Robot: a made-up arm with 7 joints. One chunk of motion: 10 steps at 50 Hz.
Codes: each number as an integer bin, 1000 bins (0 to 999) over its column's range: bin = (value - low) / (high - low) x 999, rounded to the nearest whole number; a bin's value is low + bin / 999 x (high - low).
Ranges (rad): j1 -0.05..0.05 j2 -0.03..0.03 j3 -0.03..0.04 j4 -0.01..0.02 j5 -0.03..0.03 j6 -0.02..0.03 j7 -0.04..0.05
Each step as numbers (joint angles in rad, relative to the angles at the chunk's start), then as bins.
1 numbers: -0.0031 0.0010 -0.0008 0.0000 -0.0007 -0.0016 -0.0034
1 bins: 469 516 417 333 488 368 406
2 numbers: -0.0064 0.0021 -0.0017 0.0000 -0.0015 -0.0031 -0.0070
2 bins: 436 534 404 333 475 338 366
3 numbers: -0.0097 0.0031 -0.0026 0.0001 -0.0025 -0.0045 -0.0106
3 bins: 403 551 391 336 458 310 326
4 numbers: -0.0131 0.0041 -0.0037 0.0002 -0.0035 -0.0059 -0.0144
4 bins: 369 568 375 340 441 282 284
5 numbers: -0.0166 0.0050 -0.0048 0.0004 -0.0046 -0.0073 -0.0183
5 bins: 334 583 360 346 423 254 241
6 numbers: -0.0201 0.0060 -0.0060 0.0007 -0.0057 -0.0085 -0.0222
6 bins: 299 599 343 356 405 230 198
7 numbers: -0.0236 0.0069 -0.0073 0.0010 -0.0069 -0.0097 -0.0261
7 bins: 264 614 324 366 385 206 154
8 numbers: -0.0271 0.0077 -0.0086 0.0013 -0.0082 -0.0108 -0.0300
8 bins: 229 628 305 376 363 184 111
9 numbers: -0.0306 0.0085 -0.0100 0.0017 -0.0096 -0.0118 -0.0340
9 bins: 194 641 285 390 340 164 67
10 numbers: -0.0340 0.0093 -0.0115 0.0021 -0.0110 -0.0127 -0.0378
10 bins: 160 654 264 403 316 146 24
